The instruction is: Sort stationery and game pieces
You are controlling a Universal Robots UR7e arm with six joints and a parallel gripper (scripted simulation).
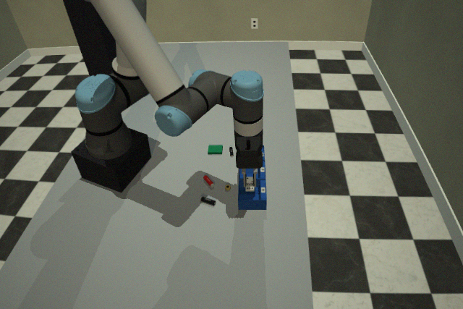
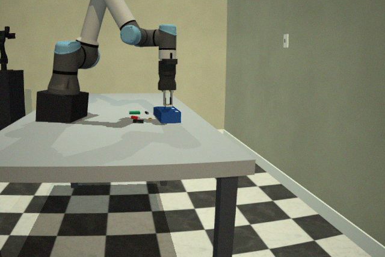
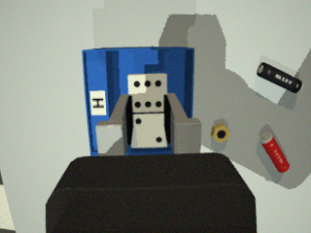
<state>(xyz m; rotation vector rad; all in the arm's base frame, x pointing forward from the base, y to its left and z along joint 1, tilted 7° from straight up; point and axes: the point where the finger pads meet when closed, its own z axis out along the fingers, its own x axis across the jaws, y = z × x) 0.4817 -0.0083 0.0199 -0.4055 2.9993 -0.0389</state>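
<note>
Right now the green block is 18 cm behind my hand, 18 cm to the left of it and 8 cm below it. The rest, counted from my hand: blue bin row (1 cm behind, 8 cm to the left, 6 cm below); yellow ring (8 cm behind, 2 cm to the left, 8 cm below); white domino (1 cm below).
</note>
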